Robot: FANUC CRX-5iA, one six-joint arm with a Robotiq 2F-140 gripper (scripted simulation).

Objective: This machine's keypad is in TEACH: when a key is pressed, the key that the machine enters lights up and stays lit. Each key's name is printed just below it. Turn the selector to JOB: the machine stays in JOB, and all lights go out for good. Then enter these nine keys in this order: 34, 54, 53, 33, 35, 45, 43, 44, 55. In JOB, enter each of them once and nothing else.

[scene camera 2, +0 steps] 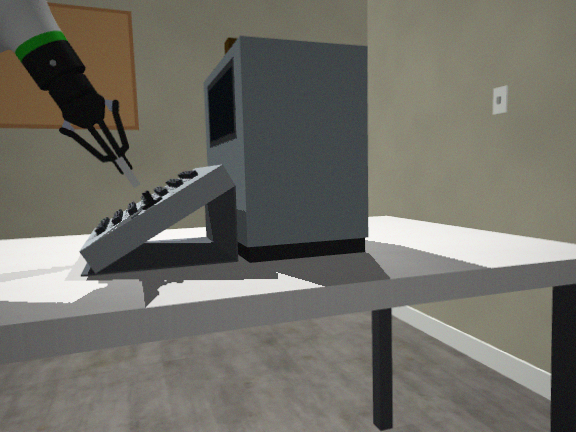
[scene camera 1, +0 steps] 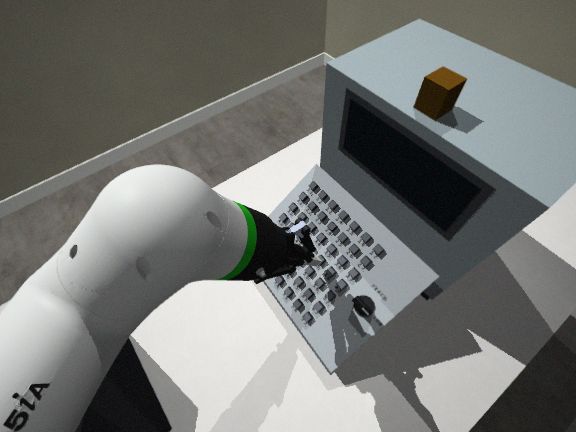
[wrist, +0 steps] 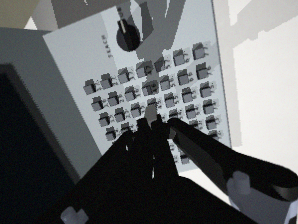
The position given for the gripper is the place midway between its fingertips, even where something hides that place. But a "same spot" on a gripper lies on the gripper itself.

Labels:
gripper: scene camera 2; scene camera 1; wrist 152,113
same spot on grey machine: (wrist: 54,149) = (scene camera 1: 381,180)
same spot on gripper: (scene camera 1: 300,255) = (scene camera 2: 110,137)

